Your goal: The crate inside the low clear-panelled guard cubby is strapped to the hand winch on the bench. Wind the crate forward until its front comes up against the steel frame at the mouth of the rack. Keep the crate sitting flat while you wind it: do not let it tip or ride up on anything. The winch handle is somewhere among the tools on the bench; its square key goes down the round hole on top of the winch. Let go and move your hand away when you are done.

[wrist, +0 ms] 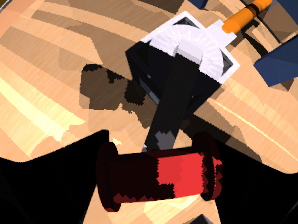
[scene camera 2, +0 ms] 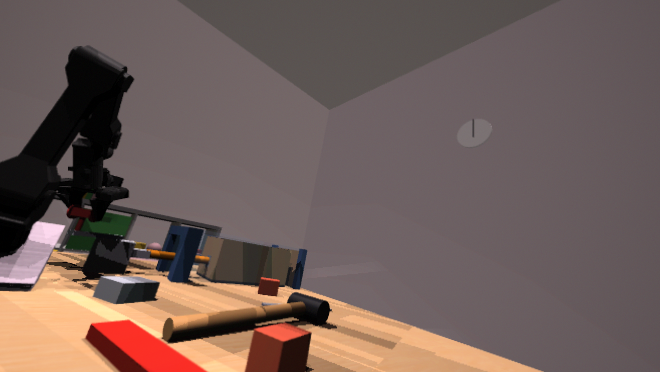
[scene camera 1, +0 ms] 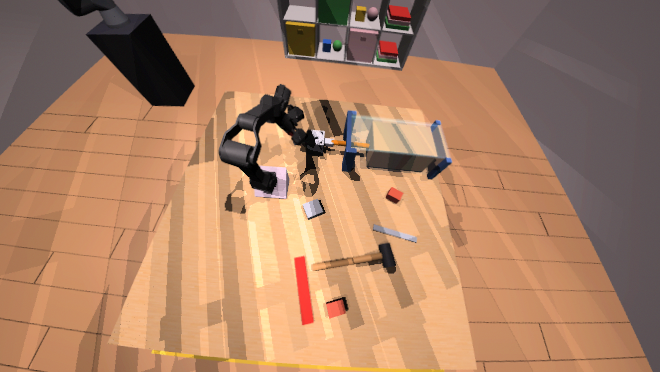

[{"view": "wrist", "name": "my gripper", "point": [156, 140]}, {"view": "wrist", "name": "winch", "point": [149, 60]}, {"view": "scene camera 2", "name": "my gripper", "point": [88, 219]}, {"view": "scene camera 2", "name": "grey block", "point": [115, 289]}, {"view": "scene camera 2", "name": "hammer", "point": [313, 309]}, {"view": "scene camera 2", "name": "blue steel frame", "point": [187, 233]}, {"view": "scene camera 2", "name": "clear-panelled cubby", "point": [213, 257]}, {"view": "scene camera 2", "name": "winch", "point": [107, 255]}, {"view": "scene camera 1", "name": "long red bar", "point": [300, 267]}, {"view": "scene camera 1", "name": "hammer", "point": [385, 254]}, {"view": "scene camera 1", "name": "clear-panelled cubby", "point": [384, 144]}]
